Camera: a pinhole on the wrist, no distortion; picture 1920 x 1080 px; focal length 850.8 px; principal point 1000.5 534.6 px. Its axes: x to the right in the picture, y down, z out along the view. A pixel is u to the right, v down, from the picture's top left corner.
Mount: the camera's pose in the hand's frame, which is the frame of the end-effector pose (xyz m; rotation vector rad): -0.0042 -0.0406 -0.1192 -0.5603 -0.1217 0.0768
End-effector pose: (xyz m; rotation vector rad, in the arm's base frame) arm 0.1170 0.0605 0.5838 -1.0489 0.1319 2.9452
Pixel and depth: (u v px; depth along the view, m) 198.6 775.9 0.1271
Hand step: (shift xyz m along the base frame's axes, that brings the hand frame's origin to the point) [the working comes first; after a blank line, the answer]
In the camera's frame: -0.1198 0.0360 0.1271

0.1350 -0.0450 0.0595
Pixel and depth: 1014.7 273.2 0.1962
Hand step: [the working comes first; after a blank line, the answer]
In the camera's frame: 0.0033 -0.0603 0.1962

-0.0302 -0.0049 0.0771
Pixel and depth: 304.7 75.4 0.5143
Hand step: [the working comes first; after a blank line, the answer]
In the camera's frame: -0.4206 -0.2776 0.5143

0.1079 0.0924 0.6244
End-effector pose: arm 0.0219 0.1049 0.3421 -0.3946 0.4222 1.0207
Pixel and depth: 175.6 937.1 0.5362
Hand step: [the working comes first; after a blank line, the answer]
In the camera's frame: -0.5199 0.2537 0.5362

-0.6032 -0.1776 0.3853
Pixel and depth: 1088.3 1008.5 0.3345
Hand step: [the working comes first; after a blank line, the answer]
In the camera's frame: 0.0345 0.1863 0.3345

-0.2599 0.1545 0.0325
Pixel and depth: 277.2 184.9 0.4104
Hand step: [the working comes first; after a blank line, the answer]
In the camera's frame: -0.3489 -0.1687 0.4104

-0.1351 -0.1504 0.4451
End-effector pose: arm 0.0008 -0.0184 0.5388 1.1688 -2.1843 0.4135
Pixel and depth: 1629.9 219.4 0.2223
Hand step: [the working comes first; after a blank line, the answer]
In the camera's frame: 0.1645 -0.0824 0.2223

-0.1222 -0.1379 -0.0104
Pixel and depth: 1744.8 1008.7 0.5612
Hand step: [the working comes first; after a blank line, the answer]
In the camera's frame: 0.4910 0.3127 0.5612

-0.7227 -0.0540 0.0889
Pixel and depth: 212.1 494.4 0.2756
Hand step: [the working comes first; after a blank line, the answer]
In the camera's frame: -0.2554 -0.0130 0.2756

0.0320 0.1728 -0.2626
